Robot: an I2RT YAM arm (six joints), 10 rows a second.
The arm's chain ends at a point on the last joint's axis. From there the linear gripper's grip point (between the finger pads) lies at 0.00 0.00 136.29 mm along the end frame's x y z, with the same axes.
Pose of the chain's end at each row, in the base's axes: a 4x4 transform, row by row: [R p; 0 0 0 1], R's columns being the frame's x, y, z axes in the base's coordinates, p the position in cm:
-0.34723 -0.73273 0.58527 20.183; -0.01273 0.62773 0.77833 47.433; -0.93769 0.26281 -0.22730 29.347; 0 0 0 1
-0.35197 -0.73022 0.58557 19.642; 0.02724 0.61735 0.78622 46.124; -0.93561 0.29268 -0.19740 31.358; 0 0 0 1
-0.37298 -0.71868 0.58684 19.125; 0.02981 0.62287 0.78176 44.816; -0.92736 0.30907 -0.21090 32.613; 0 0 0 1
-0.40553 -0.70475 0.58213 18.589; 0.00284 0.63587 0.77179 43.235; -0.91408 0.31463 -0.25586 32.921; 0 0 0 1
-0.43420 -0.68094 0.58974 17.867; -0.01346 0.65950 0.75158 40.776; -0.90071 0.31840 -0.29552 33.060; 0 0 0 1
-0.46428 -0.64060 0.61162 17.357; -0.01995 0.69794 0.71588 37.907; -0.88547 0.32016 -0.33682 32.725; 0 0 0 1
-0.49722 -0.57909 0.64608 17.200; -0.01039 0.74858 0.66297 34.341; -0.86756 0.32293 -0.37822 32.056; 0 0 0 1
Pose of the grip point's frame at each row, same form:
-0.34723 -0.73273 0.58527 28.160; -0.01273 0.62773 0.77833 58.041; -0.93769 0.26281 -0.22730 26.249; 0 0 0 1
-0.35197 -0.73022 0.58557 27.623; 0.02724 0.61735 0.78622 56.839; -0.93561 0.29268 -0.19740 28.668; 0 0 0 1
-0.37298 -0.71868 0.58684 27.123; 0.02981 0.62287 0.78176 55.471; -0.92736 0.30907 -0.21090 29.739; 0 0 0 1
-0.40553 -0.70475 0.58213 26.523; 0.00284 0.63587 0.77179 53.754; -0.91408 0.31463 -0.25586 29.434; 0 0 0 1
-0.43420 -0.68094 0.58974 25.905; -0.01346 0.65950 0.75158 51.019; -0.90071 0.31840 -0.29552 29.032; 0 0 0 1
-0.46428 -0.64060 0.61162 25.693; -0.01995 0.69794 0.71588 47.664; -0.88547 0.32016 -0.33682 28.134; 0 0 0 1
-0.49722 -0.57909 0.64608 26.005; -0.01039 0.74858 0.66297 43.377; -0.86756 0.32293 -0.37822 26.901; 0 0 0 1

